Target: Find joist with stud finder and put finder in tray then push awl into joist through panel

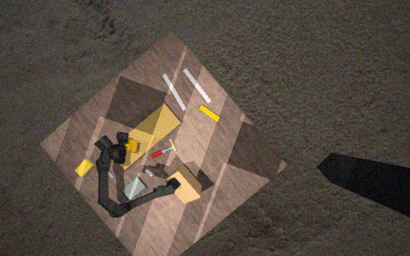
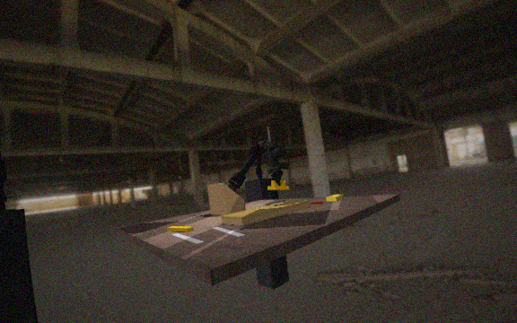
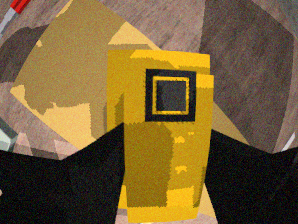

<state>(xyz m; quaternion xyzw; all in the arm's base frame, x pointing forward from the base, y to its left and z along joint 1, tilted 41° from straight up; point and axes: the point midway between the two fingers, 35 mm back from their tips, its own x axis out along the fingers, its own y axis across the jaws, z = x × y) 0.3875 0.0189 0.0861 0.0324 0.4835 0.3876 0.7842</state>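
My gripper tip is 3 cm below the square indicator, 2 cm to the right of it and 2 cm short of it. Round my gripper tip: stud finder 2 cm above, 1 cm to the left, 1 cm ahead; small white piece 23 cm behind, 14 cm below, 7 cm to the left; grey-green tray 24 cm behind, 23 cm to the left, 14 cm below.
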